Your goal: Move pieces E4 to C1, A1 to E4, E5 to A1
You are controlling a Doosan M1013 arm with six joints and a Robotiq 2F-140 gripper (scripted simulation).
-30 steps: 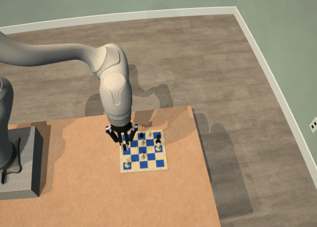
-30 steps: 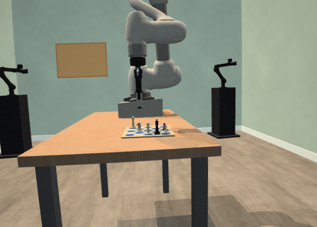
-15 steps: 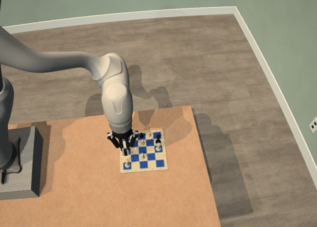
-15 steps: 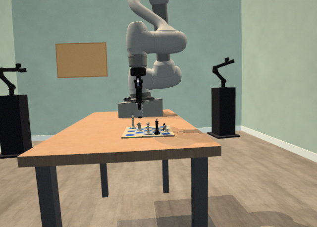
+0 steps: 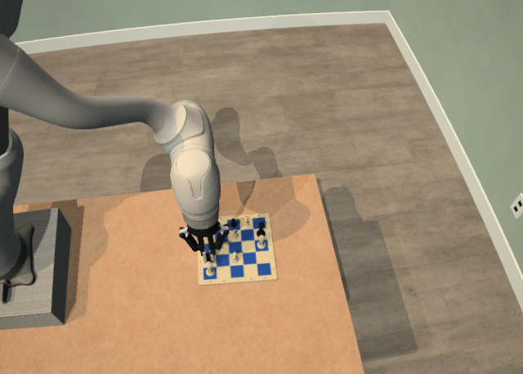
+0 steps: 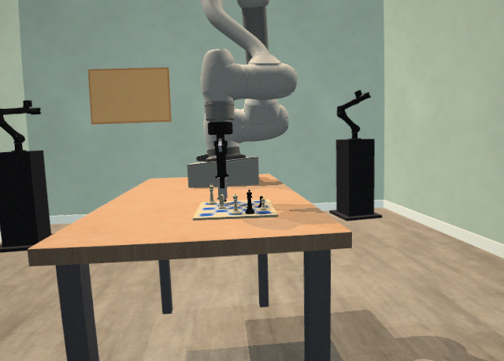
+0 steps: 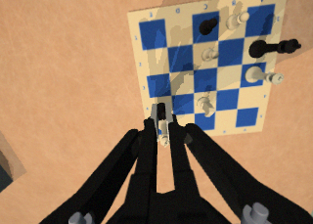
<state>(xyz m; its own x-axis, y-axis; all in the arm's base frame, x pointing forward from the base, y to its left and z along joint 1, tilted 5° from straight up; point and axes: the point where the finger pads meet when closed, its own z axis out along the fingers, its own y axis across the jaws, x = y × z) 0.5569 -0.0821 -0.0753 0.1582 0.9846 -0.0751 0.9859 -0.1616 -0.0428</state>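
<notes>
My hand is 30 mm to the left of the tall white piece and 20 mm above it. Round my hand: chessboard: 80 mm ahead, 50 mm below, 30 mm to the left.
</notes>
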